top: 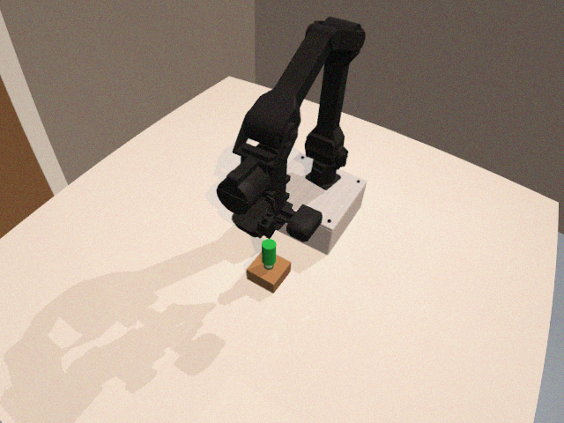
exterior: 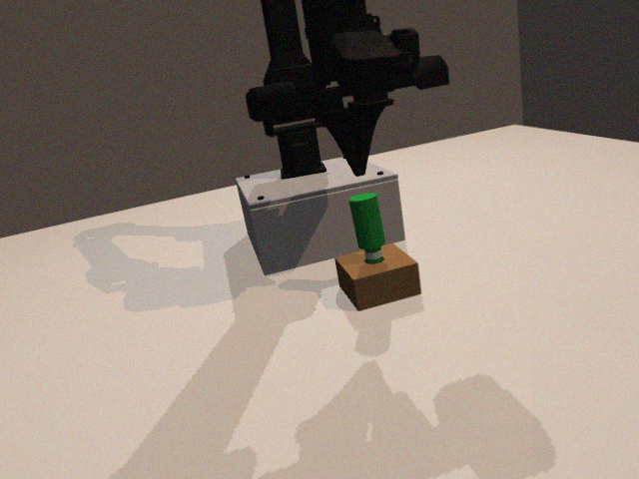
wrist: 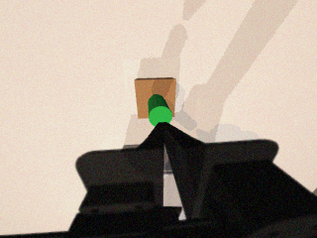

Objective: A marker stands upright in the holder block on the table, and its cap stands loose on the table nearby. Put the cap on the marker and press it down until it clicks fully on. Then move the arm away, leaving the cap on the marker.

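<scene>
The green cap is 50 mm below my gripper tip. The rest, counted from my gripper tip: brown holder block 110 mm below.
</scene>
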